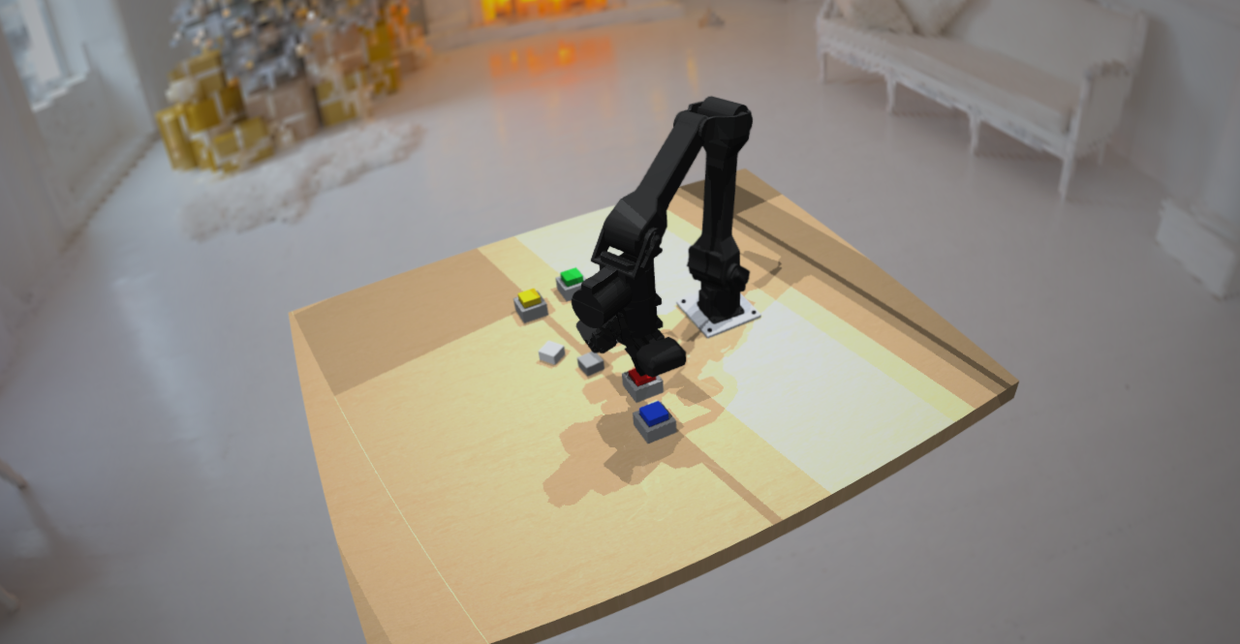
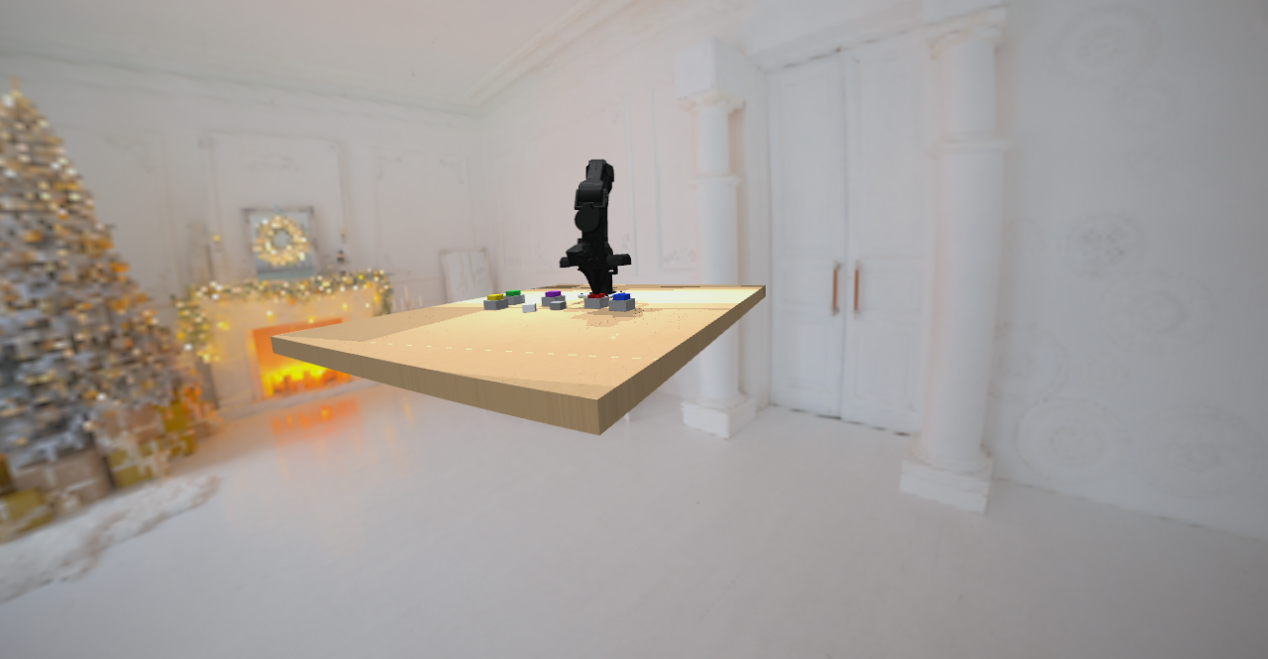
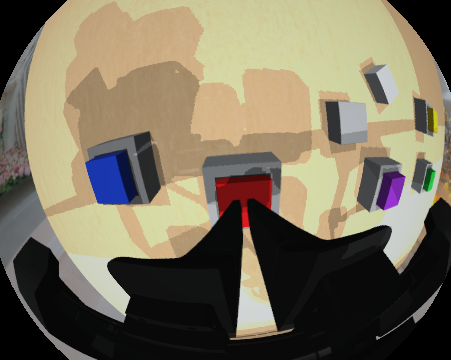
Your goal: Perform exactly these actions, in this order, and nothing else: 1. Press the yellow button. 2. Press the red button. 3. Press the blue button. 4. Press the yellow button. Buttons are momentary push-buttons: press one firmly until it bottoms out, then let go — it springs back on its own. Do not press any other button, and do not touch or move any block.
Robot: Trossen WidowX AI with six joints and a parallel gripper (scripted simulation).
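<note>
Now: gripper tip 10 mm above the red button. The rest, counted from my gripper tip: grey block (90 mm to the right, 50 mm ahead, 20 mm below); then purple button (150 mm to the right); then blue button (90 mm to the left, 20 mm ahead).
</note>
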